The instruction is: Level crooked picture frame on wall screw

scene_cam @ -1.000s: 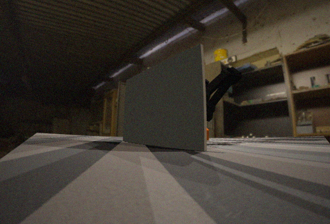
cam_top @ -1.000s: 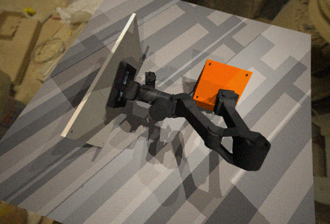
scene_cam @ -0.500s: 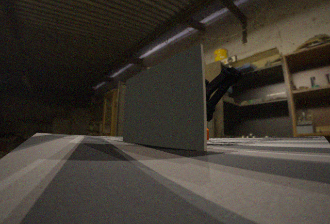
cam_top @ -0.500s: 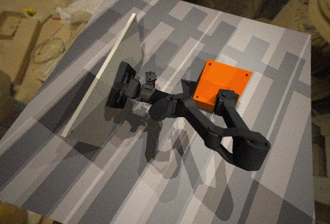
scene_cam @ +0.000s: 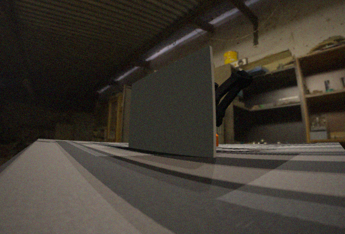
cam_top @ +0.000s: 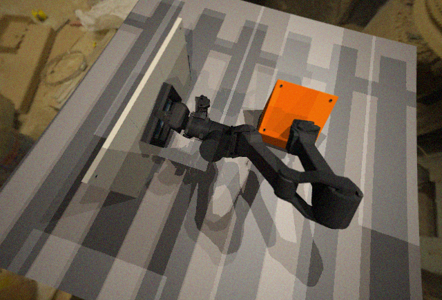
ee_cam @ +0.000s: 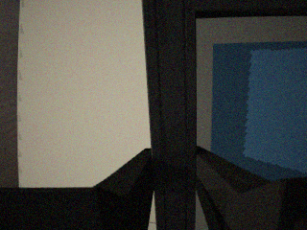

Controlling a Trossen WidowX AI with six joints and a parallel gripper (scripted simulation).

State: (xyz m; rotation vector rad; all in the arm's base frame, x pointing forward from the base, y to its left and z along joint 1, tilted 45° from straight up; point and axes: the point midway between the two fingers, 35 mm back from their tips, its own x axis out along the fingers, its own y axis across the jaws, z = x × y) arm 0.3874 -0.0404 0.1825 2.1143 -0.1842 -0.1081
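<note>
Right now my gripper tip is 50 mm above the picture frame and 20 mm to the left of it. The rest, counted from my gripper tip: grey wall panel: 60 mm below, 20 mm to the right, 10 mm ahead.
</note>
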